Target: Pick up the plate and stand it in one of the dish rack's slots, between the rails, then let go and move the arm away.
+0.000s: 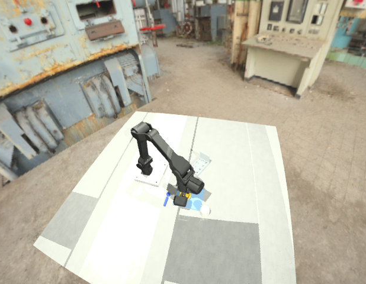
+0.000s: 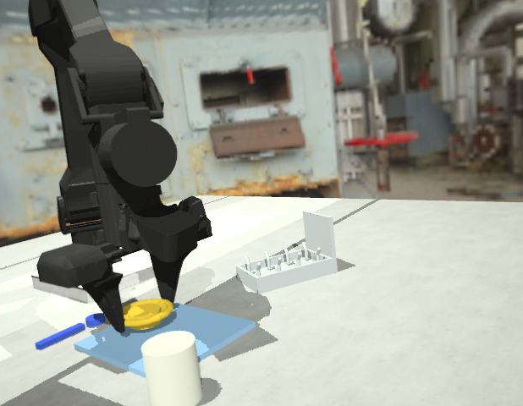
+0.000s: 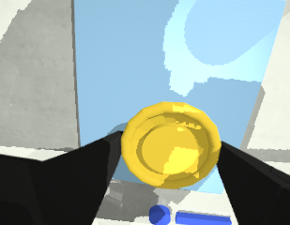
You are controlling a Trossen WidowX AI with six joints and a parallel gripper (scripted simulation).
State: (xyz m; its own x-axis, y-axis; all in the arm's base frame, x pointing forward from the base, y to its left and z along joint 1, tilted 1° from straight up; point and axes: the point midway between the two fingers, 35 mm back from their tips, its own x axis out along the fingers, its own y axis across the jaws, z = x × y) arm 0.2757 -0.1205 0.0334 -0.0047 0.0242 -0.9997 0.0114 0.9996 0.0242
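Right now the grey dish rack is 22 cm to the left of my gripper tip and 4 cm ahead of it. Round my gripper tip: blue spoon 10 cm behind, 2 cm to the right, 2 cm below; yellow plate 1 cm above; cylinder cup 12 cm ahead, 7 cm to the right.
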